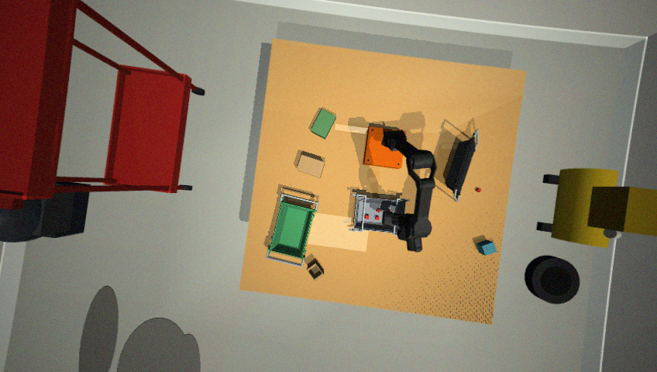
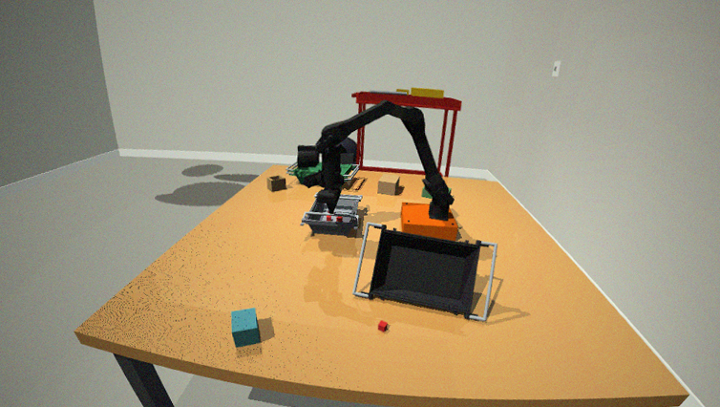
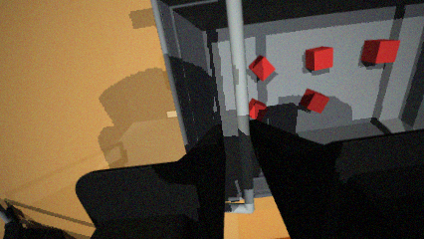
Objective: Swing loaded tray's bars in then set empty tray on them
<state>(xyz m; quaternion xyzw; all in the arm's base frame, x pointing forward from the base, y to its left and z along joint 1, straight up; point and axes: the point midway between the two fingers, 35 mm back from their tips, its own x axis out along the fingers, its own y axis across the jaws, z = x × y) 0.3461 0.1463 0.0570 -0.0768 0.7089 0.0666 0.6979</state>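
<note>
Now: gripper tip 320 mm past the black tray and 240 mm to the right of it. From my gripper tip the other things lie so: green box: 330 mm behind, 480 mm to the right, 60 mm below; teal cube: 10 mm ahead, 480 mm to the left, 50 mm below; red block: 250 mm behind, 370 mm to the left, 70 mm below.
</note>
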